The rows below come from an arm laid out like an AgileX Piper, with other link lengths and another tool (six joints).
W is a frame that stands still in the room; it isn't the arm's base.
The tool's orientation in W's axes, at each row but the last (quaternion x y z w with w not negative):
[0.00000 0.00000 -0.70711 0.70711]
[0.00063 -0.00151 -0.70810 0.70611]
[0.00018 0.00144 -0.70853 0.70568]
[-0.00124 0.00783 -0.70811 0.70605]
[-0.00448 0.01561 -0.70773 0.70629]
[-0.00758 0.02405 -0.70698 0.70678]
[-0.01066 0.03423 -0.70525 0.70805]
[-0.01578 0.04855 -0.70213 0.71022]
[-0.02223 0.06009 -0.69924 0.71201]
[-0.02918 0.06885 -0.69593 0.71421]
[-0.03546 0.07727 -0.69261 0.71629]
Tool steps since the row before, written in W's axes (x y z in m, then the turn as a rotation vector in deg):
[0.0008 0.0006 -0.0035 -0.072 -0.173 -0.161]
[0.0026 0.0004 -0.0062 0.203 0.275 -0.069]
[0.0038 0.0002 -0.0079 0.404 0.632 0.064]
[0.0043 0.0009 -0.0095 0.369 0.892 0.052]
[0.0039 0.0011 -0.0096 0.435 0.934 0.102]
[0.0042 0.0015 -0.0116 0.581 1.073 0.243]
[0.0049 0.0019 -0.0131 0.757 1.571 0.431]
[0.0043 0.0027 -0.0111 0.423 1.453 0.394]
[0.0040 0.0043 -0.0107 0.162 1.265 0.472]
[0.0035 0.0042 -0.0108 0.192 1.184 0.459]
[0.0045 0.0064 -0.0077 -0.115 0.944 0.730]
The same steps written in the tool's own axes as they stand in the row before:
[-0.0006 0.0008 -0.0035 0.173 -0.072 -0.161]
[-0.0004 0.0026 -0.0062 -0.276 0.202 -0.069]
[-0.0002 0.0038 -0.0079 -0.634 0.401 0.063]
[-0.0008 0.0044 -0.0095 -0.894 0.366 0.048]
[-0.0010 0.0042 -0.0095 -0.936 0.430 0.100]
[-0.0012 0.0047 -0.0114 -1.079 0.570 0.244]
[-0.0014 0.0057 -0.0128 -1.582 0.736 0.426]
[-0.0021 0.0053 -0.0108 -1.466 0.405 0.364]
[-0.0037 0.0053 -0.0104 -1.286 0.133 0.421]
[-0.0035 0.0051 -0.0104 -1.204 0.162 0.416]
[-0.0058 0.0059 -0.0072 -0.990 -0.193 0.648]

